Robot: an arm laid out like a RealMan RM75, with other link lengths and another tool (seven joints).
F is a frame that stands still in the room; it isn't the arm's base.
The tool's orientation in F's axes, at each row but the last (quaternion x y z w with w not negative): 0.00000, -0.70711, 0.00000, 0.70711; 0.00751, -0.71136, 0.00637, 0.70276; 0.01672, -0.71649, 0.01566, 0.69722; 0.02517, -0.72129, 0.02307, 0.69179
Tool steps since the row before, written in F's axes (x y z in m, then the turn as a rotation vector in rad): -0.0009, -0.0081, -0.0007, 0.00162, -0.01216, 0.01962; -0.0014, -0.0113, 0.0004, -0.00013, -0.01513, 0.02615; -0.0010, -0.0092, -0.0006, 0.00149, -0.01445, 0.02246; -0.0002, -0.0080, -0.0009, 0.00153, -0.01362, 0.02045
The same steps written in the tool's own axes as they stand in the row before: -0.0007, -0.0081, 0.0009, 0.01962, -0.01216, -0.00162; 0.0004, -0.0113, 0.0016, 0.02618, -0.01509, 0.00011; -0.0006, -0.0091, 0.0014, 0.02244, -0.01448, -0.00144; -0.0009, -0.0080, 0.0008, 0.02043, -0.01366, -0.00145
